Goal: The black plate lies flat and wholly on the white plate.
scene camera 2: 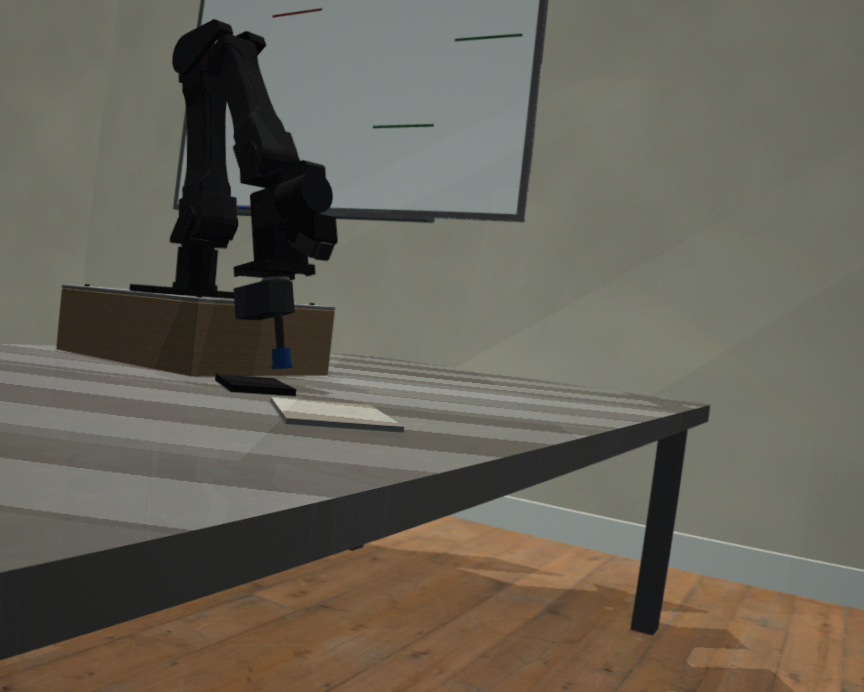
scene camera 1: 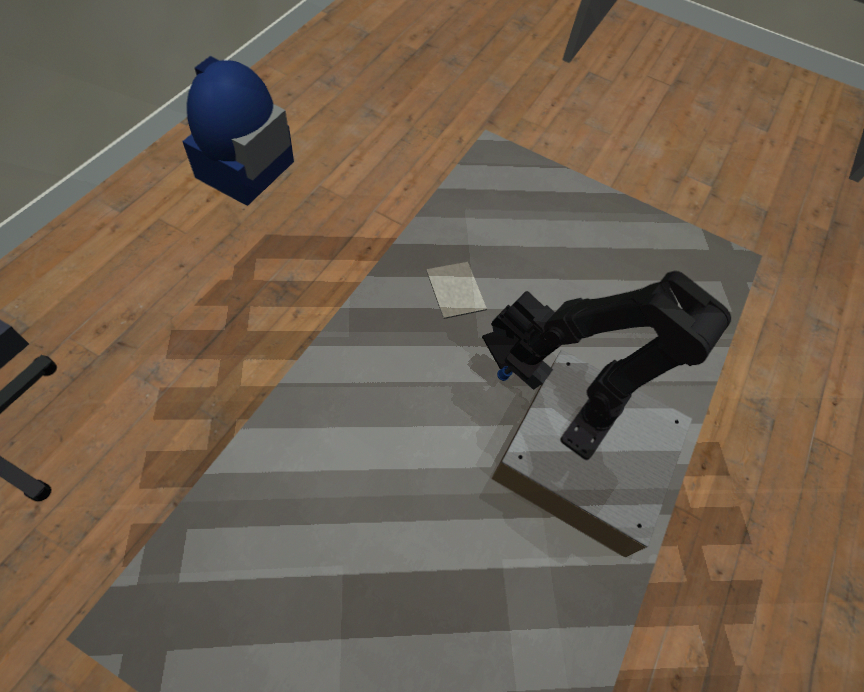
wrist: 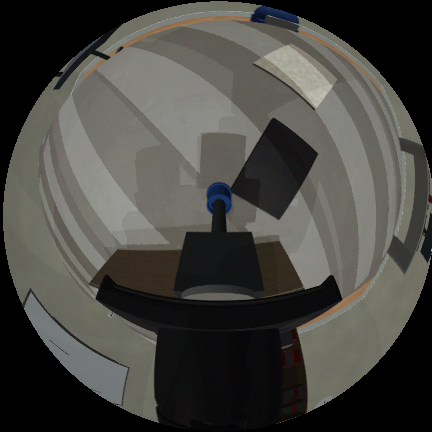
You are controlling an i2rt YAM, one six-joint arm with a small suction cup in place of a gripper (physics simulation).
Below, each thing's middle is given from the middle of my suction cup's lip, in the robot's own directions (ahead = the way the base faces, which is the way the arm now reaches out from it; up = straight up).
My suction cup is now 80 mm to the left of the black plate (scene camera 2: 242, 384), 40 mm short of it and 30 mm above it. Also, from my suction cup: white plate (scene camera 2: 293, 411) 240 mm ahead, 140 mm to the right, 30 mm below.
